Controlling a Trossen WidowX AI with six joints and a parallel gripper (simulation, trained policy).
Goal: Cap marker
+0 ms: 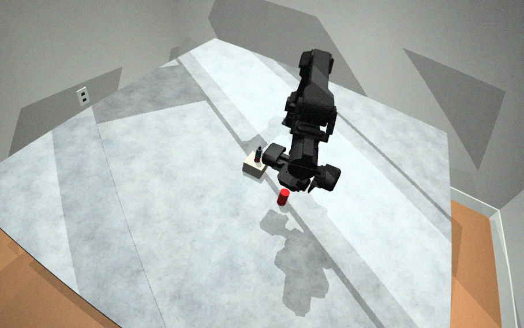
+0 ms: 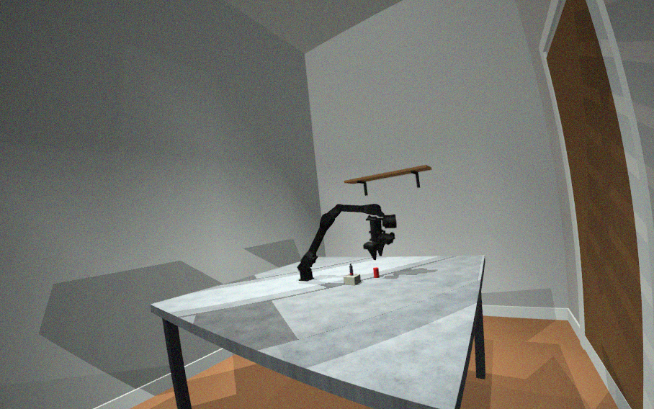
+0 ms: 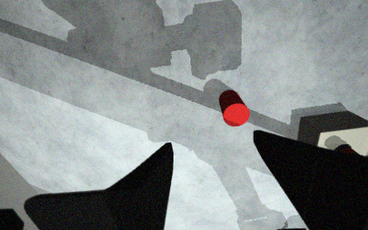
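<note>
Right now my gripper tip is 30 mm to the left of the red cap and 70 mm above it. Round my gripper tip: cream holder block: 80 mm behind, 150 mm to the right, 80 mm below; then dark marker: 80 mm behind, 150 mm to the right, 20 mm below.
</note>
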